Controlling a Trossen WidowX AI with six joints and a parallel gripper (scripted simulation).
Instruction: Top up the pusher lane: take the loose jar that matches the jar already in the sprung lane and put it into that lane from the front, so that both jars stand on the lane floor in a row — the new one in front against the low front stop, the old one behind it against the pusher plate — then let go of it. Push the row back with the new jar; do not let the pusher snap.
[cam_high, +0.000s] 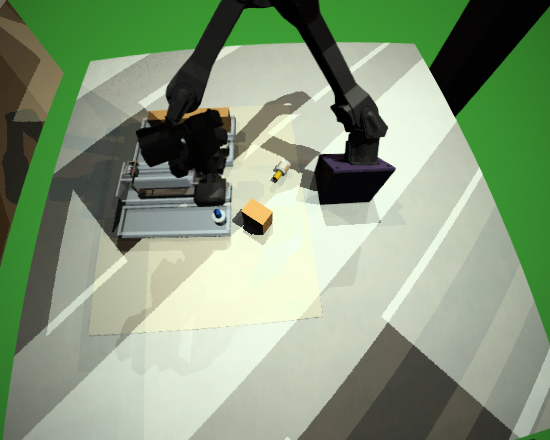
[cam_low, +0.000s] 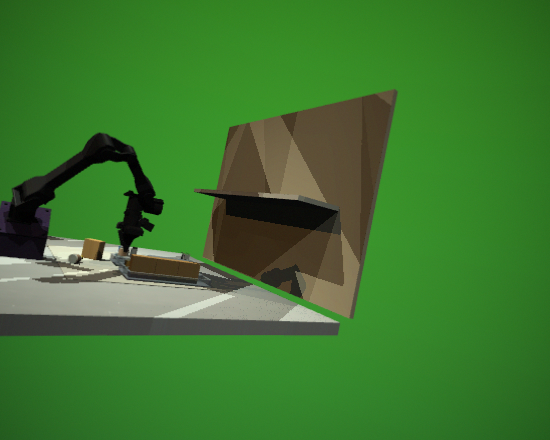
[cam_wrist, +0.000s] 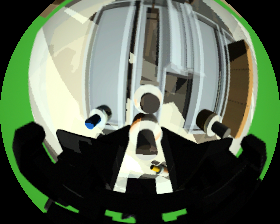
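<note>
My gripper tip is now 9 cm past the cardboard box, 8 cm to the right of it and 2 cm above it. Round my gripper tip: red mark: 22 cm ahead, 4 cm to the right, 2 cm above.
</note>
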